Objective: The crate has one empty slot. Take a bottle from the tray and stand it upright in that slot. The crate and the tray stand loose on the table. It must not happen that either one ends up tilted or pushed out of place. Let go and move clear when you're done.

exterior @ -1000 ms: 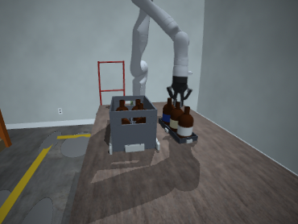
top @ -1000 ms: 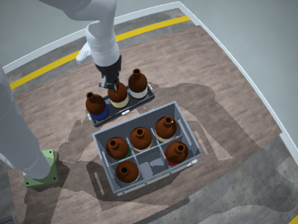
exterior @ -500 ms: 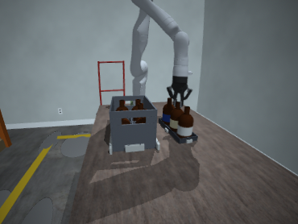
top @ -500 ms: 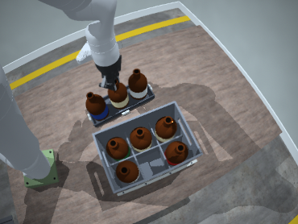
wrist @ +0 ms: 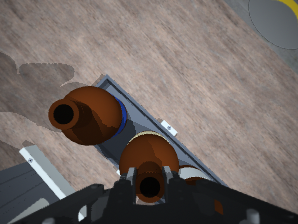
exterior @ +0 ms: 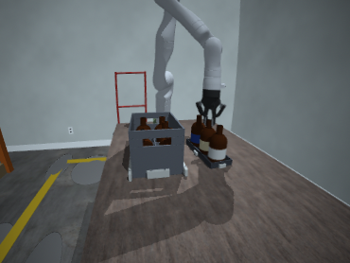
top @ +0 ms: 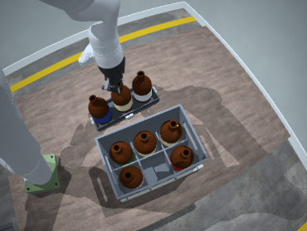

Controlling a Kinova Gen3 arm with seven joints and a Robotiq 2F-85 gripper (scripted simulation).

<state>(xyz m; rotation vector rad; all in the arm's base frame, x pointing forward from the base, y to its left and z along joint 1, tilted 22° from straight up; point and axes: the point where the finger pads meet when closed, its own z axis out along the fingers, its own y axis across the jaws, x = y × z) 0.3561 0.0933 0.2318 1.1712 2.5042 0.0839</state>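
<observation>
Now: hand 7 cm above the cream-label bottle. Also, from my hand: tray (14 cm below); blue-label bottle (9 cm behind, 1 cm to the left, 7 cm below); white-label bottle (9 cm ahead, 1 cm to the right, 7 cm below).
</observation>
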